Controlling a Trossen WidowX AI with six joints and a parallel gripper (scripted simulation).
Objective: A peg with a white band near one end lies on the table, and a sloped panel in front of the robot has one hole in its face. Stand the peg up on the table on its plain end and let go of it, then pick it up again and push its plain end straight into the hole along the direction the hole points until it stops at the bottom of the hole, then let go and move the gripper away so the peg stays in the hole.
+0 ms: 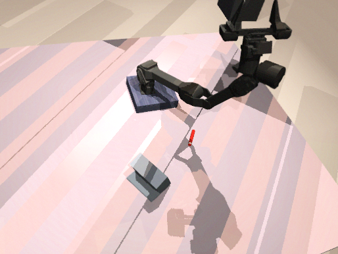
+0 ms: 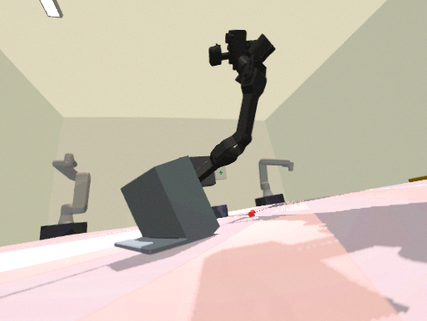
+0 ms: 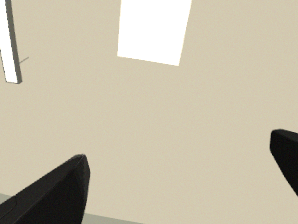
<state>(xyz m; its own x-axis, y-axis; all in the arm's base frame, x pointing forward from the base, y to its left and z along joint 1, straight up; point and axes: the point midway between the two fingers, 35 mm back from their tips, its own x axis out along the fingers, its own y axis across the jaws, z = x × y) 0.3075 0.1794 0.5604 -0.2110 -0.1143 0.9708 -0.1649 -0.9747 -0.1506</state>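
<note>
Now: gripper tip 63 cm above the red peg, 4 cm to the left of it and 2 cm past it. From my gripper tip the other things lie so: thin flat foot 64 cm below, 27 cm to the right, 14 cm ahead; sloped panel 59 cm below, 25 cm to the right, 13 cm ahead.
</note>
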